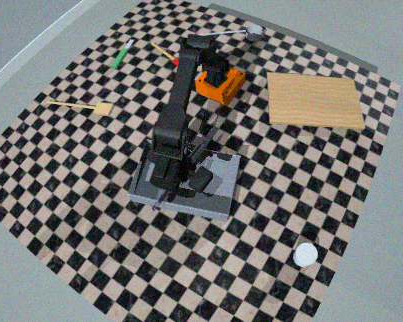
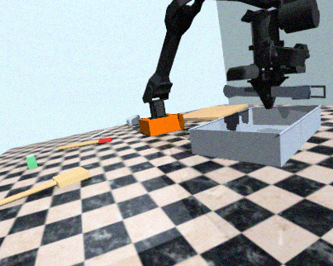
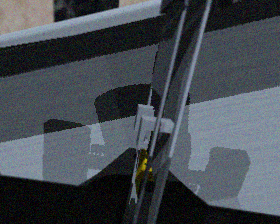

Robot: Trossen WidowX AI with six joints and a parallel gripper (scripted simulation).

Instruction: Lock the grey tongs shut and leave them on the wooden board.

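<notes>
Right now my gripper tip is 4 cm past the tongs arm, 1 cm to the left of it and 4 cm below it. From my gripper tip the other things lie so: grey roasting tin: 2 cm behind, 1 cm to the right, 5 cm below; yellow mark: 2 cm ahead, 4 cm above; white disc: 5 cm behind, 41 cm to the left, 6 cm below.
</notes>
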